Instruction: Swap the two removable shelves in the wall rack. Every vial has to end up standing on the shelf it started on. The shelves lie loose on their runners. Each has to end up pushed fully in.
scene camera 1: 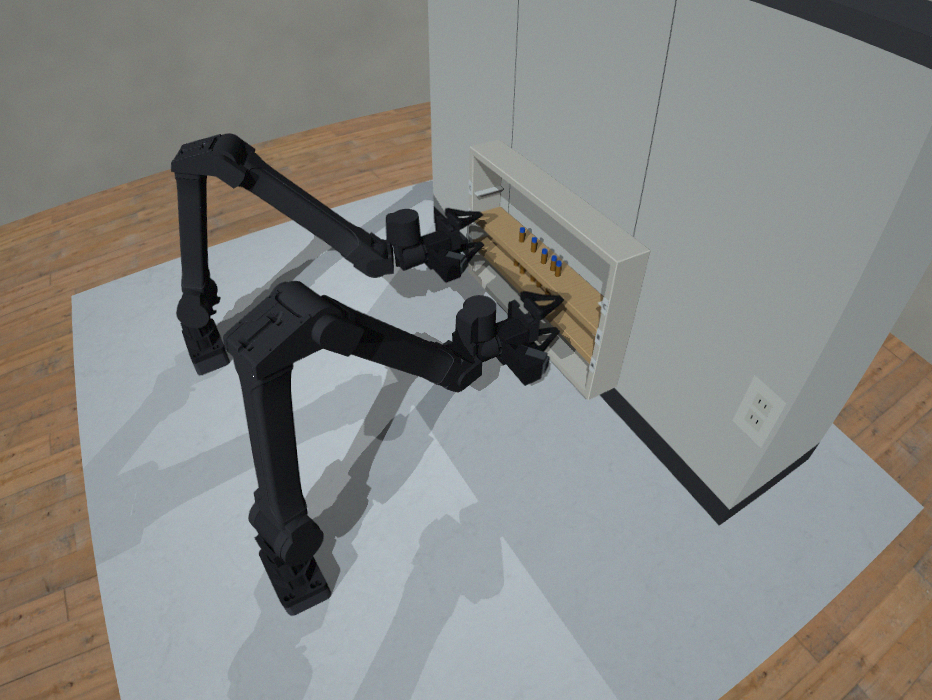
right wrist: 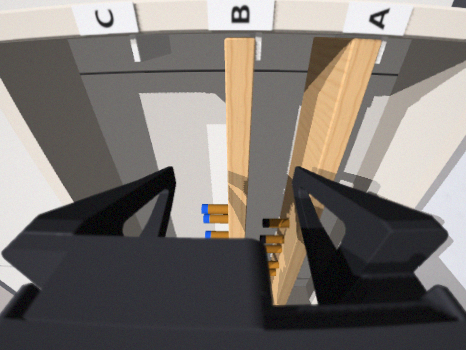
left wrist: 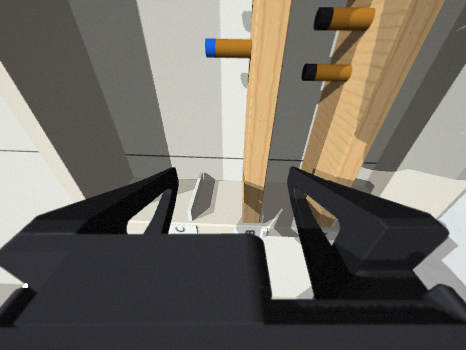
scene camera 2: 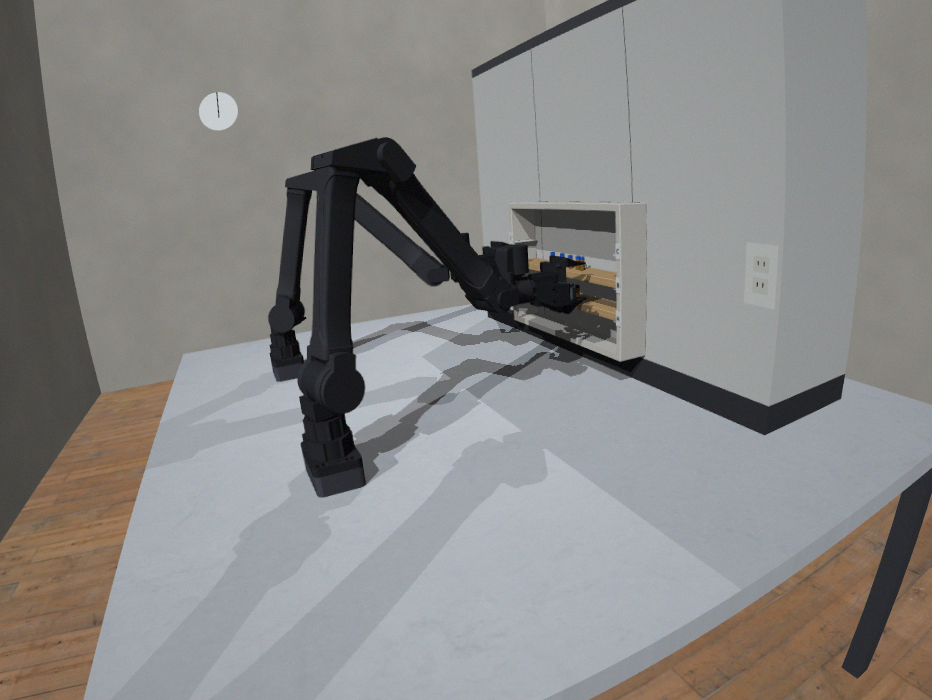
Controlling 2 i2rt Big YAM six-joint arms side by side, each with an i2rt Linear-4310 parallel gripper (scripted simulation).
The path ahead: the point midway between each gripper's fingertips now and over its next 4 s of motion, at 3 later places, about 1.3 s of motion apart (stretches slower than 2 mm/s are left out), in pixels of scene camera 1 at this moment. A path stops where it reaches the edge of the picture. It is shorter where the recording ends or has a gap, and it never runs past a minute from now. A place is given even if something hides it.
The left gripper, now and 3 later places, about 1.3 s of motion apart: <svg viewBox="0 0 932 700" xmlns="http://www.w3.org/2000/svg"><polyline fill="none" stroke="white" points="482,228 500,234 502,229 467,245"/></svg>
The right gripper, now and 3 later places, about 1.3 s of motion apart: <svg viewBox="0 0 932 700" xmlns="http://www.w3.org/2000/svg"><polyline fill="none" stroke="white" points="560,314 570,314 585,303 559,312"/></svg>
